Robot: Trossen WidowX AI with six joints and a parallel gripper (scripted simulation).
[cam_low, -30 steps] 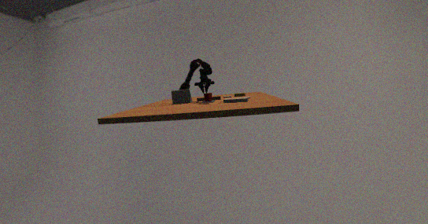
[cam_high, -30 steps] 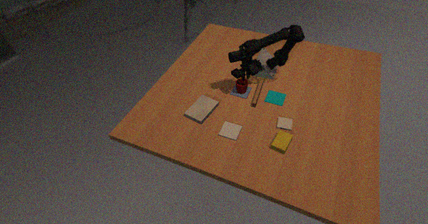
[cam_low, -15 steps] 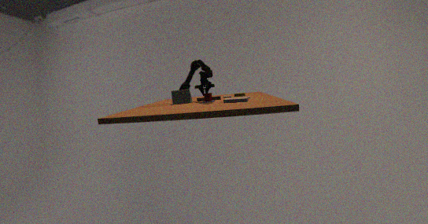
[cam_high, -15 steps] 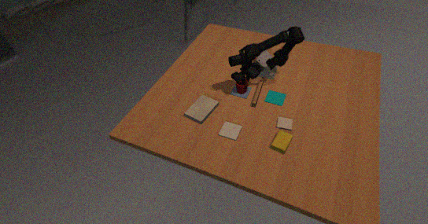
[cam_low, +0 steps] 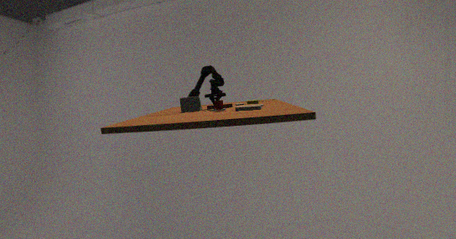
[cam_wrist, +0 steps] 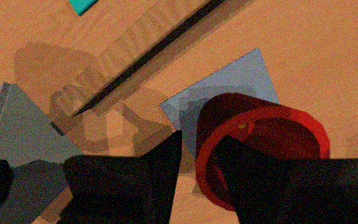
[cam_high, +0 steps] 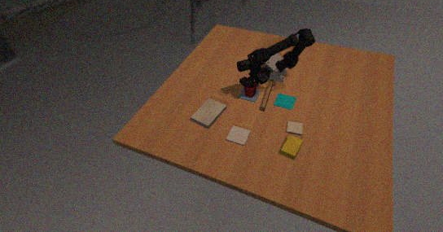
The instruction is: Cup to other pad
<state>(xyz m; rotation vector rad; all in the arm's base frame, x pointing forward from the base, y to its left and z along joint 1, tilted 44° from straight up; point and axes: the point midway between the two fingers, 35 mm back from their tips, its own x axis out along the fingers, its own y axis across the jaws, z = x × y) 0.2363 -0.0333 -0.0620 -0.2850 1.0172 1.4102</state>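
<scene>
My gripper tip is now 30 mm short of the grey-blue pad, 20 mm to the left of it and 40 mm above it. The rest, counted from my gripper tip: teal pad 10 mm behind, 190 mm to the left, 40 mm below; then thin wooden stick 10 mm ahead, 90 mm to the left, 30 mm below; then red cup 30 mm ahead, 10 mm to the right.
</scene>
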